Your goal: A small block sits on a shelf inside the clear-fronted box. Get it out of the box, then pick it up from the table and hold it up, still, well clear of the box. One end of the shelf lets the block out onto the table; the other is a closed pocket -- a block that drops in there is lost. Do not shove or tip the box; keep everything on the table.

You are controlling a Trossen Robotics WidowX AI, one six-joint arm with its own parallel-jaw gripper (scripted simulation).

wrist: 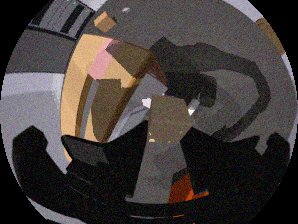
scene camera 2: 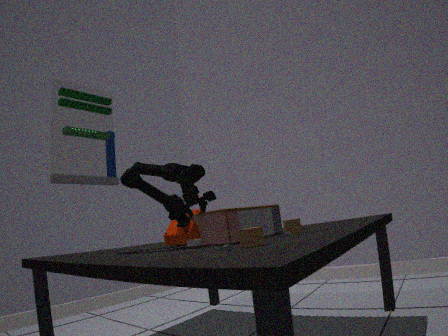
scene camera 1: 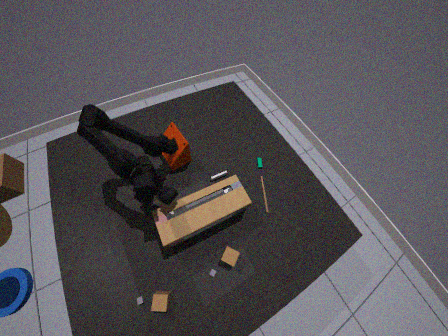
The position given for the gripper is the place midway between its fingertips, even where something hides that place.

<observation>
In view: the gripper (wrist: 163, 124), a tan box (scene camera 1: 185, 218) and a small tan block (wrist: 169, 119).
The tan box is seen too in the wrist view (wrist: 107, 90).
</observation>
